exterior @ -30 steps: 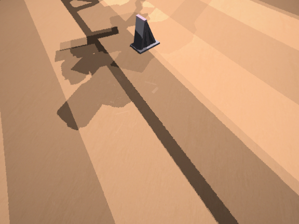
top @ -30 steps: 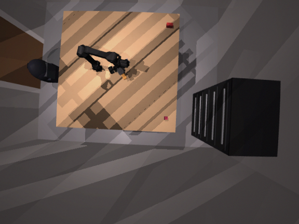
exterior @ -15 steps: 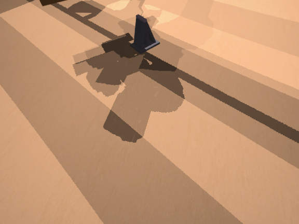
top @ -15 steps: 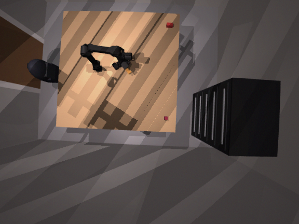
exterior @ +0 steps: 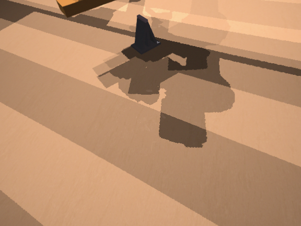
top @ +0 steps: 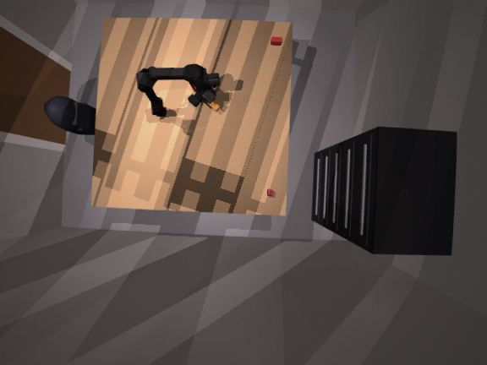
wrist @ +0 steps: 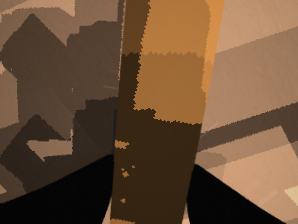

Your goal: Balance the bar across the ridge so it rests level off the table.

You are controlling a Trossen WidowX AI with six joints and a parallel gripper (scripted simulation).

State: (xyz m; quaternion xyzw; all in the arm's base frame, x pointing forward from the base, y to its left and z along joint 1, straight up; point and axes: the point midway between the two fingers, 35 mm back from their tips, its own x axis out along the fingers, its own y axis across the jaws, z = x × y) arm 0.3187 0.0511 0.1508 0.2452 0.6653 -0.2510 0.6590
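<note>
Right now the dark blue-grey ridge is 20 mm behind my gripper tip, 30 mm to the left of it and 90 mm below it.
</note>
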